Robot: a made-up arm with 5 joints.
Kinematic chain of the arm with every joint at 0, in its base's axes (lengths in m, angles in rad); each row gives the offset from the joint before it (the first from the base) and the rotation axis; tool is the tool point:
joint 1: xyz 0 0 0.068 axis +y
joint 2: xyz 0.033 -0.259 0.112 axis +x
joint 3: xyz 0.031 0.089 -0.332 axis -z
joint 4: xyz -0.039 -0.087 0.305 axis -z
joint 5: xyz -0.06 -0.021 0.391 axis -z
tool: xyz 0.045 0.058 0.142
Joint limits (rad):
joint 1: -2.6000..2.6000
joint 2: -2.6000..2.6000
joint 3: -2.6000..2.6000
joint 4: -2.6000..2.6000
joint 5: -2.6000..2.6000
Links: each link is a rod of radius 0.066 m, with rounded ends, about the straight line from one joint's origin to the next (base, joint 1, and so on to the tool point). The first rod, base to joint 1, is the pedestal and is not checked.
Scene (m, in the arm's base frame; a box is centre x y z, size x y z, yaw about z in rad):
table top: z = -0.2
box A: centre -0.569 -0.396 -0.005 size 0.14 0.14 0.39 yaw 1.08
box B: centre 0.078 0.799 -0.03 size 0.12 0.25 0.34 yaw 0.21
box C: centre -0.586 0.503 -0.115 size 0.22 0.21 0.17 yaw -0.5
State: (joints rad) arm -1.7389 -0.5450 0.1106 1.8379 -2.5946
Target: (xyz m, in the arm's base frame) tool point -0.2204 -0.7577 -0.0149
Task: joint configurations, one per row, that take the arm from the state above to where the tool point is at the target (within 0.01 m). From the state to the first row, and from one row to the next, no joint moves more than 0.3 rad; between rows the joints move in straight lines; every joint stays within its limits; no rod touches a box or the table.
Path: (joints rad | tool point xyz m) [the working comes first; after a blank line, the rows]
Joints at the target: -1.7444 1.4988 -0.3806 1.4467 -2.6000
Straight joint move there: touches box A.

1: -1.4665 -0.2585 0.1114 1.6705 -2.4629 | -0.5608 0.0089 0.1328
2: -1.1942 0.0279 0.1123 1.5031 -2.3311 | -0.5807 -0.1321 0.2902
3: -0.9218 0.3144 0.1131 1.3357 -2.1994 | -0.5181 -0.2851 0.4367
4: -0.6495 0.6009 0.1139 1.1683 -2.0677 | -0.3898 -0.4367 0.5300
5: -0.3771 0.8874 0.1147 1.0009 -1.9359 | -0.2331 -0.5730 0.5434
6: -0.1048 1.1738 0.1156 0.8335 -1.8042 | -0.0941 -0.6809 0.4747
7: -0.3780 1.2280 0.0329 0.9357 -1.9368 | -0.1904 -0.6983 0.4082
8: -0.6513 1.2821 -0.0498 1.0379 -2.0695 | -0.2574 -0.7140 0.3212
9: -0.9246 1.3363 -0.1325 1.1401 -2.2021 | -0.2915 -0.7278 0.2248
10: -1.1978 1.3905 -0.2152 1.2423 -2.3347 | -0.2934 -0.7398 0.1304
11: -1.4711 1.4446 -0.2979 1.3445 -2.4674 | -0.2673 -0.7498 0.0479
12: -1.7444 1.4988 -0.3806 1.4467 -2.6000 | -0.2204 -0.7577 -0.0149

